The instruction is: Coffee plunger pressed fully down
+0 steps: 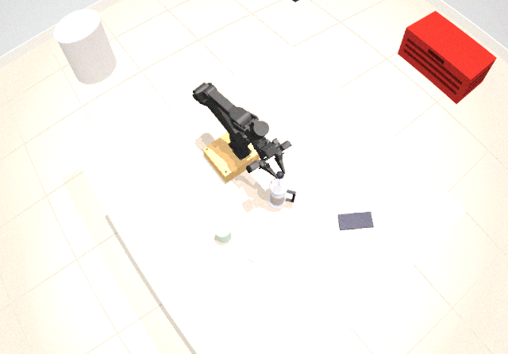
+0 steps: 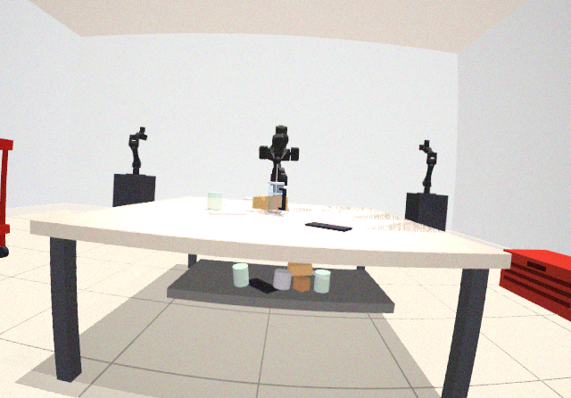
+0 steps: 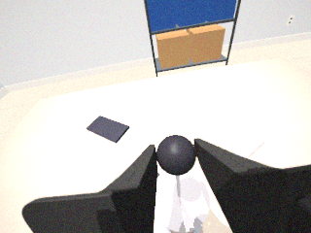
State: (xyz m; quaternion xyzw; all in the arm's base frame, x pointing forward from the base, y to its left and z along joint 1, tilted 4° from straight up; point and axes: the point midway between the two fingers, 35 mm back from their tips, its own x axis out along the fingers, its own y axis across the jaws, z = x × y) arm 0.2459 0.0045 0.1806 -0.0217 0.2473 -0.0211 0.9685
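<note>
My gripper tip is 1 cm to the right of the coffee press and 12 cm above it.
</note>
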